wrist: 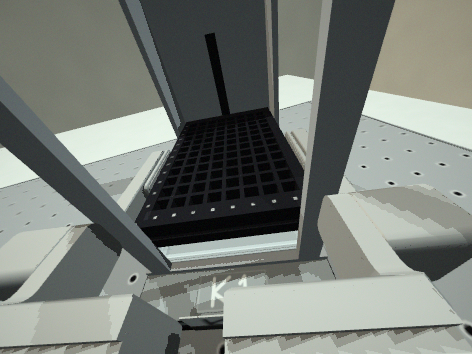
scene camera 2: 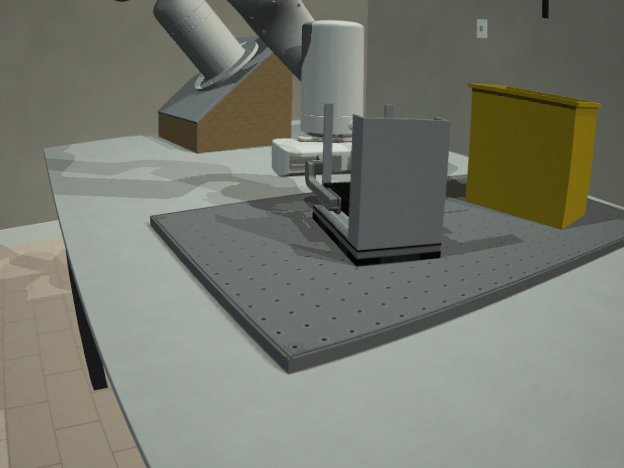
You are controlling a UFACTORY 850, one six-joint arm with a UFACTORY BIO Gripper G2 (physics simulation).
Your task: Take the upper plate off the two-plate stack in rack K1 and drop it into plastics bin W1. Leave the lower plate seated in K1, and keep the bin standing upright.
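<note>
The upper black plate (scene camera 2: pixel 341 190) (wrist: pixel 232 165), a grid of square wells, lies level between the posts of grey rack K1 (scene camera 2: pixel 398 183) (wrist: pixel 347 95). The lower plate (wrist: pixel 227 236) shows as a dark band directly under it, low in the rack. My gripper (scene camera 2: pixel 346 198) (wrist: pixel 227 161) points down over the rack, shut on the upper plate, one finger pad at each long side. The far finger is hidden by the rack's tall panel in the scene view. Yellow bin W1 (scene camera 2: pixel 519 158) stands upright to the right of the rack; its inside is hidden.
The rack stands on a dark perforated board (scene camera 2: pixel 241 272) (wrist: pixel 400 160) on the pale table (scene camera 2: pixel 428 382). The rack's upright posts and back panel rise close around the plates. The robot's wedge-shaped wooden base (scene camera 2: pixel 241 110) stands at the back left.
</note>
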